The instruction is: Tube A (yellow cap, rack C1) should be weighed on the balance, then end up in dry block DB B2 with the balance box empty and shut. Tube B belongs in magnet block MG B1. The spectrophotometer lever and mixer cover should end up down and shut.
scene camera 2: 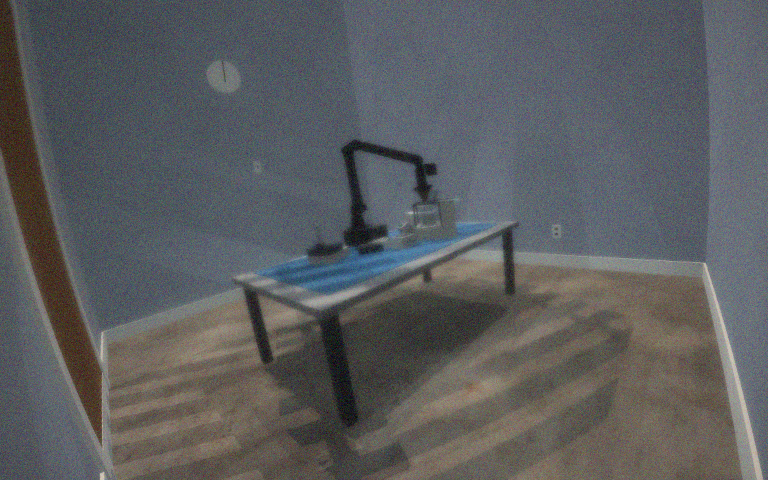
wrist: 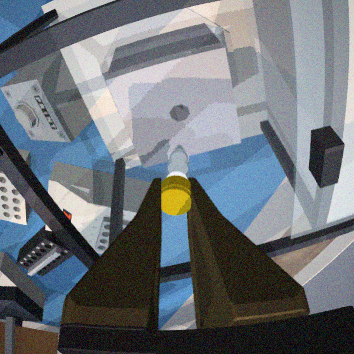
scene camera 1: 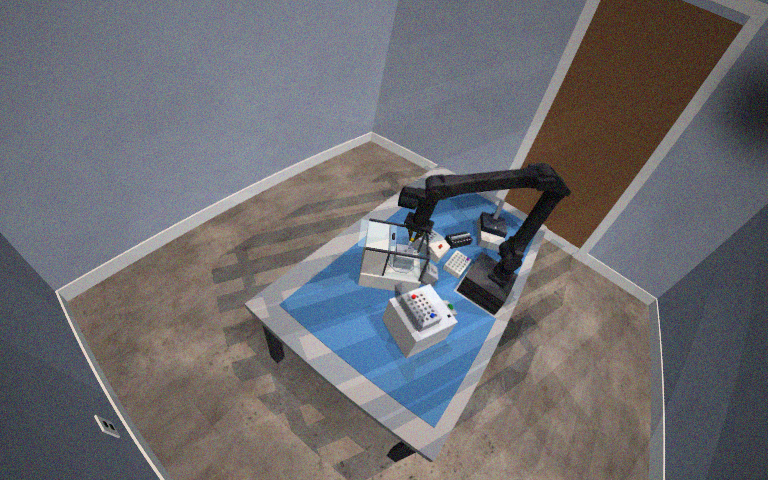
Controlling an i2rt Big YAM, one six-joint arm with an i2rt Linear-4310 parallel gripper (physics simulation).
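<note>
My gripper (scene camera 1: pixel 412 236) (wrist: pixel 173 187) is shut on tube A, whose yellow cap (wrist: pixel 176 200) (scene camera 1: pixel 412 240) sits between the fingertips. The clear tube body (wrist: pixel 177 162) points down toward the balance pan (wrist: pixel 215 130) and appears apart from the pan's dark round hole. The gripper is at the upper opening of the balance box (scene camera 1: pixel 380 280) (scene camera 2: pixel 448 220). In the wrist view, a black handle (wrist: pixel 326 156) sits on the glass at right. A white block with a red display (scene camera 1: pixel 438 247) (wrist: pixel 75 202) and a black magnet block (scene camera 1: pixel 458 239) (wrist: pixel 44 254) stand beside it. Tube B cannot be identified.
Dark frame bars surround the fingers. A white holed rack (scene camera 1: pixel 457 263) (wrist: pixel 11 200) stands near the arm base. A large white box (scene camera 1: pixel 408 338) carries a grey block with red and blue spots. A dark-topped device (scene camera 1: pixel 492 223) with an upright grey lever (scene camera 1: pixel 499 208) stands beyond the magnet block.
</note>
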